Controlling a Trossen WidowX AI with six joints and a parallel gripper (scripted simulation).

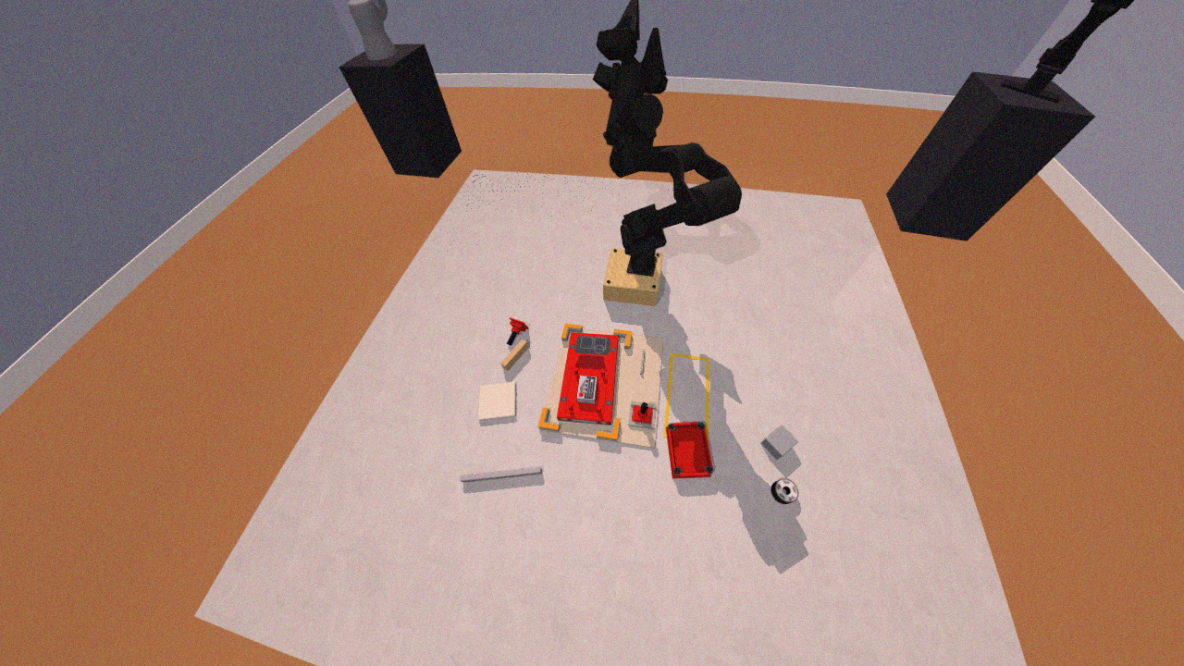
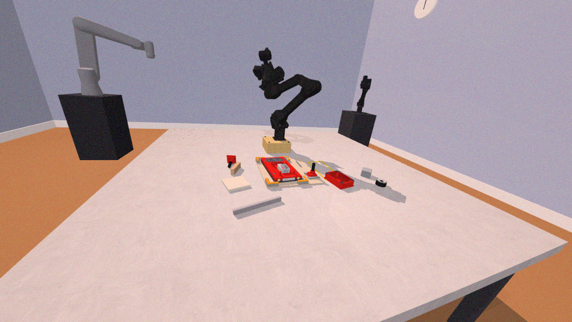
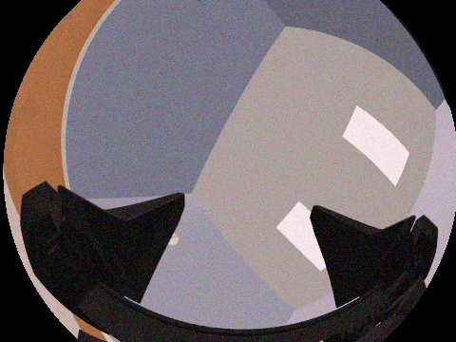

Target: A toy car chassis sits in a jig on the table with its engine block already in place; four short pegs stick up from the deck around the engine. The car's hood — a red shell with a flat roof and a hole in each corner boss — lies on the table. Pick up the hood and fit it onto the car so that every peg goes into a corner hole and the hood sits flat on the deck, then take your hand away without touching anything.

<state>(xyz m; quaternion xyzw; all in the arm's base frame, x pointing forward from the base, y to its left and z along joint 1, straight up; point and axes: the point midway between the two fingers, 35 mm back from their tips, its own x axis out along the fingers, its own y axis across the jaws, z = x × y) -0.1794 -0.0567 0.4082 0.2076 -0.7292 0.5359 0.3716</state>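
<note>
The red hood lies 61 cm ahead of my gripper tip, 48 cm below it and 22 cm to the left of it. Also, from my gripper tip: tan tile 60 cm ahead, 49 cm below, 18 cm to the right; wooden block 49 cm ahead, 48 cm below, 18 cm to the right; grey engine block 54 cm ahead, 47 cm below, 1 cm to the left.
</note>
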